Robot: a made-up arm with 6 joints.
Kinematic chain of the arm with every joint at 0, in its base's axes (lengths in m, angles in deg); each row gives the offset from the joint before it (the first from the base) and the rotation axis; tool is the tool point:
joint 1: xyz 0 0 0.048 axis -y
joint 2: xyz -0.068 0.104 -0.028 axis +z
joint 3: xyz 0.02 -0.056 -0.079 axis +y
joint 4: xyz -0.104 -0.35 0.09 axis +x
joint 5: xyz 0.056 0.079 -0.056 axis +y
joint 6: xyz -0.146 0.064 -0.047 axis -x
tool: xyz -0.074 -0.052 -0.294
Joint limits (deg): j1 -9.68..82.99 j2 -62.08..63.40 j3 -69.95..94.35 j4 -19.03..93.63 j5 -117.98..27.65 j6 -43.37..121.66
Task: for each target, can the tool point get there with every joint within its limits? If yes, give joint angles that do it. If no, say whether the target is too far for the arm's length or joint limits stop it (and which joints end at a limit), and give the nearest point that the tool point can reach.
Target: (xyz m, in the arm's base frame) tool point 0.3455 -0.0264 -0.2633
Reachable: yes | joints 72.66 -7.31 -27.90 29.81 -1.14 3.61
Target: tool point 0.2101 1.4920 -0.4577
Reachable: no: too far | nearest point 0.1138 0.4899 -0.3957 | short by 1.009 m
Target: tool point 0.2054 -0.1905 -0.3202
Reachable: yes | joints 60.74 -14.01 -14.55 41.73 -34.21 63.98
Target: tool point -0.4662 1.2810 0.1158
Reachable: no: too far | nearest point -0.4337 0.4915 0.0546 | short by 0.793 m
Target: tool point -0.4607 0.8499 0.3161
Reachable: no: joint limits stop it (at a limit: joint 1, joint 2, joint 4, joint 6) | nearest point -0.4366 0.4644 0.1896 | short by 0.406 m
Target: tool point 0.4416 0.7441 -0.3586
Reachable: no: joint limits stop it (at a limit: joint 1, joint 2, joint 4, joint 6) | nearest point 0.3526 0.4420 -0.2560 | short by 0.331 m
